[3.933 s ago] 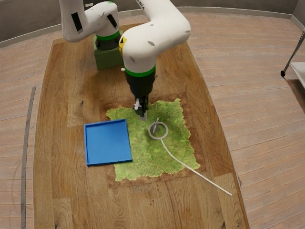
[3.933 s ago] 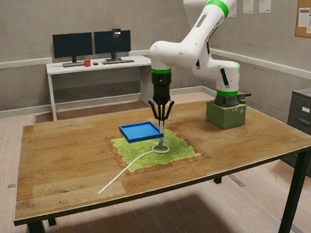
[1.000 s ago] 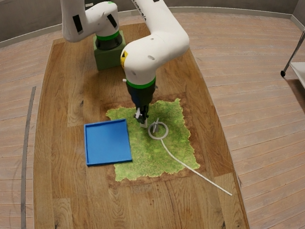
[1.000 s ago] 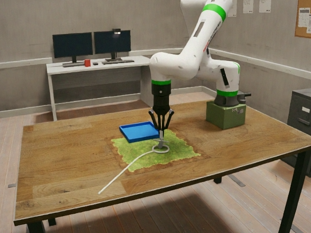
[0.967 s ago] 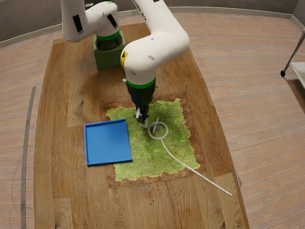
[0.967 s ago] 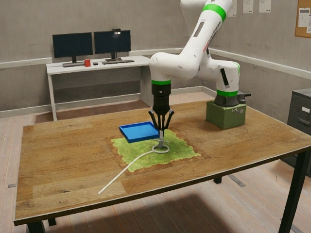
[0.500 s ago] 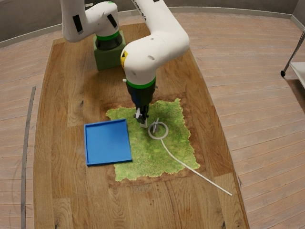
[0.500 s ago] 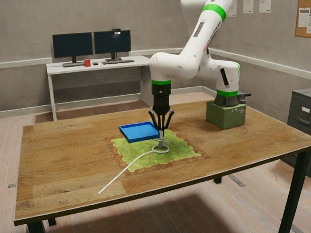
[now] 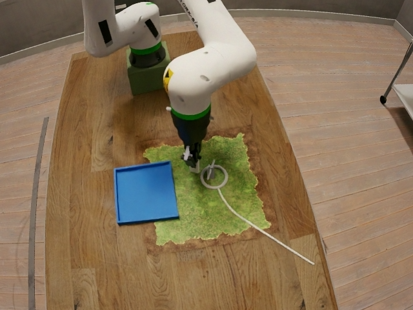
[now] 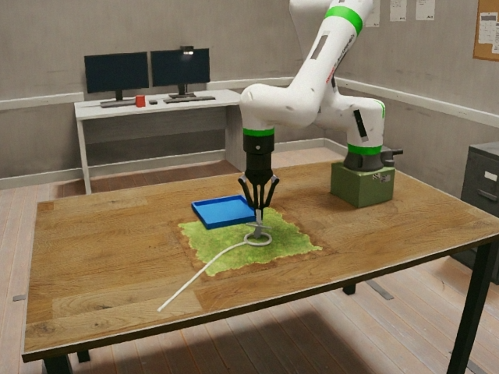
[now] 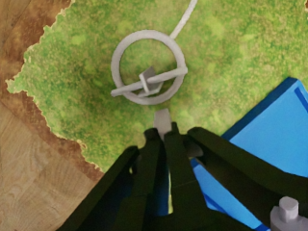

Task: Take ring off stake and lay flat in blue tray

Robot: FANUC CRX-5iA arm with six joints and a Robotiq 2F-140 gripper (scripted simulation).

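My hand is 40 mm to the right of the grey stake, 20 mm short of it and 20 mm above it. From my hand the other things lie so: blue tray (160 mm to the right, 60 mm ahead, 40 mm below); then ring (60 mm to the left, 40 mm below, 20 mm ahead).
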